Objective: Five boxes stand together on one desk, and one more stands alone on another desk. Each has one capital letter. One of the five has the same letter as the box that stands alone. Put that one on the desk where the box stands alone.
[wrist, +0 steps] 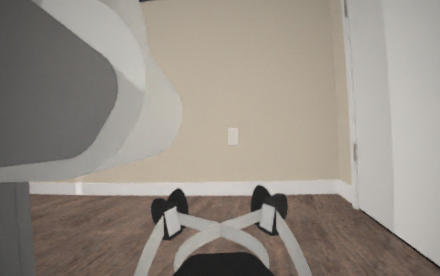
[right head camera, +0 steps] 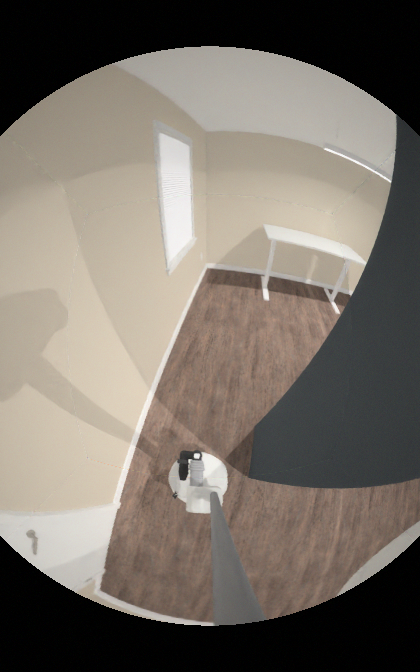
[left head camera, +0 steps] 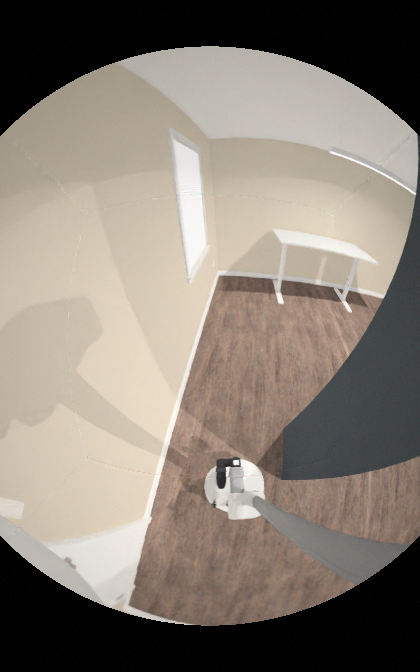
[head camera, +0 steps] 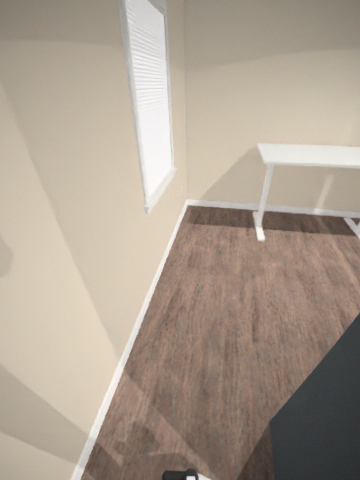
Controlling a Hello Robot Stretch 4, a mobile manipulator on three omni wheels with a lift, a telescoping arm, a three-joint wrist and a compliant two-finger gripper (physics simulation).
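Places are measured from the robot's base along level axes (x back, y right, z up), in centimetres.
Where they show: gripper, fingertip midpoint: (wrist: 219, 202).
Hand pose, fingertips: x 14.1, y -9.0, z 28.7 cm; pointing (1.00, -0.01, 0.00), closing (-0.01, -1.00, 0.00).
After its pixels a point has its place.
A white desk (head camera: 310, 155) {x -234.7, y 125.7, z 92.2 cm} (left head camera: 320, 243) (right head camera: 310, 240) stands against the far wall, at the right in the head camera view and at the upper right in the left and right head camera views. No box shows on the part of its top in view. None of the lettered boxes shows in these views. My gripper (wrist: 219, 202) {x 14.1, y -9.0, z 28.7 cm} is open, with its two dark fingertips apart and no object between them. It is far from the desk.
A tall dark partition (head camera: 325, 410) {x -30.8, y 43.6, z 68.2 cm} (left head camera: 360, 390) (right head camera: 340, 400) stands close on the right. A wall with a window (head camera: 152, 115) {x -185.8, y -25.1, z 135.8 cm} (left head camera: 191, 210) (right head camera: 176, 200) runs along the left. Wood floor (head camera: 225, 310) {x -119.4, y 30.8, z -2.8 cm} lies between them. A white door (wrist: 415, 125) {x 63.4, y -70.1, z 36.9 cm} shows in the wrist view.
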